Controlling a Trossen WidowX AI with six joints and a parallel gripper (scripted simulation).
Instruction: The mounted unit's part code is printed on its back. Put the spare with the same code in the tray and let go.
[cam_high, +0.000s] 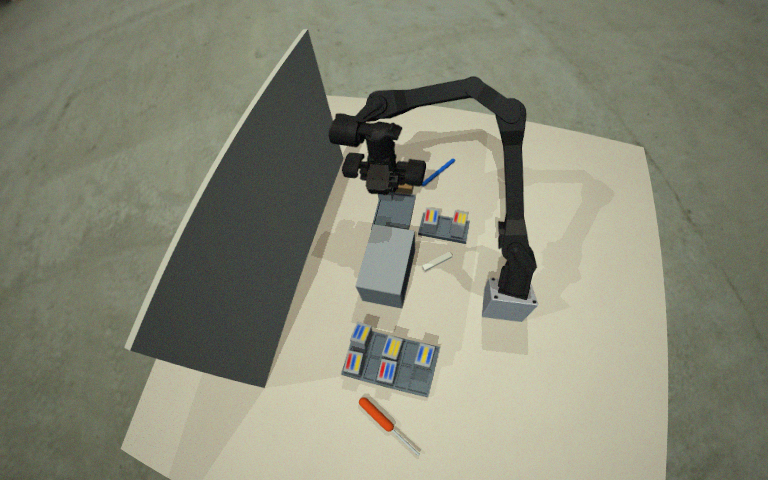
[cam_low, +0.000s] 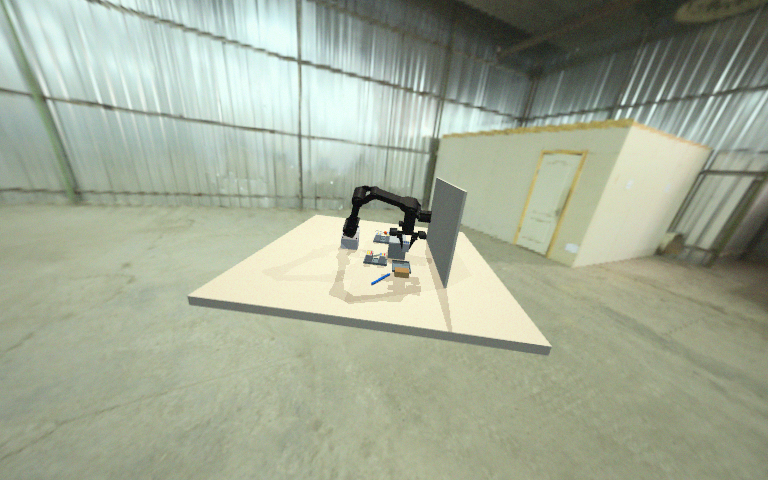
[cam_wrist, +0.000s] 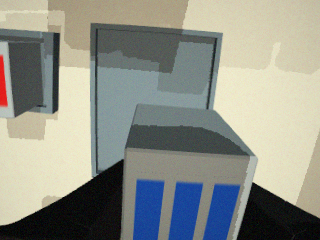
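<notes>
My gripper tip is now 10 mm past the grey tray and 100 mm above it. From my gripper tip the other things lie so: blue pen 80 mm behind, 180 mm to the right, 100 mm below; then mounted unit 70 mm behind, 180 mm to the left, 60 mm below; then dark panel 160 mm ahead, 210 mm to the left, 120 mm above.
</notes>
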